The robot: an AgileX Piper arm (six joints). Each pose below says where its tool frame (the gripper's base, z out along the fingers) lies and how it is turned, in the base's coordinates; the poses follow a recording.
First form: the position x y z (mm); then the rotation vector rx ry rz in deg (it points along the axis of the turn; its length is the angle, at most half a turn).
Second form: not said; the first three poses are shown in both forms.
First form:
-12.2 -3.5 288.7 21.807 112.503 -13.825
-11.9 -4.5 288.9 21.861 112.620 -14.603
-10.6 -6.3 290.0 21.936 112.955 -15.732
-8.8 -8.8 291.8 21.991 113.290 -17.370
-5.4 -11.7 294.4 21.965 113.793 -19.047
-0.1 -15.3 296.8 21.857 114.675 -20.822
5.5 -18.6 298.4 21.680 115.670 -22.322
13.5 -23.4 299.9 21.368 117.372 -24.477
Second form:
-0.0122 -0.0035 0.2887 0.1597 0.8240 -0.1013 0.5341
-0.0119 -0.0045 0.2889 0.1600 0.8243 -0.1069 0.5325
-0.0106 -0.0063 0.2900 0.1603 0.8254 -0.1150 0.5289
-0.0088 -0.0088 0.2918 0.1604 0.8264 -0.1267 0.5247
-0.0054 -0.0117 0.2944 0.1598 0.8281 -0.1386 0.5192
-0.0001 -0.0153 0.2968 0.1585 0.8314 -0.1510 0.5107
0.0055 -0.0186 0.2984 0.1566 0.8354 -0.1612 0.5016
0.0135 -0.0234 0.2999 0.1533 0.8420 -0.1756 0.4864

